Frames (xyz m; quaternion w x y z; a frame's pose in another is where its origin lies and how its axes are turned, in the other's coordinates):
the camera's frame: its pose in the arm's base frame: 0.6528 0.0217 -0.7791 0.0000 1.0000 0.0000 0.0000
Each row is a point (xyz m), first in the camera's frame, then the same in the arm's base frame.
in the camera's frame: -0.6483 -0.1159 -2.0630
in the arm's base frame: 0.0045 0.1376 1.2839
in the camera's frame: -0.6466 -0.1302 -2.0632
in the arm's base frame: 0.0062 0.1519 1.2841
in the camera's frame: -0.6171 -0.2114 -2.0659
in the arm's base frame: 0.0357 0.2331 1.2868
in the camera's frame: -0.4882 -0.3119 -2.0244
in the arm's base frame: 0.1646 0.3336 1.2453
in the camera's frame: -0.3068 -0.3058 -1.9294
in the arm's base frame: 0.3460 0.3275 1.1503
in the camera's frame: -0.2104 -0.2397 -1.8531
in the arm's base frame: 0.4424 0.2614 1.0740
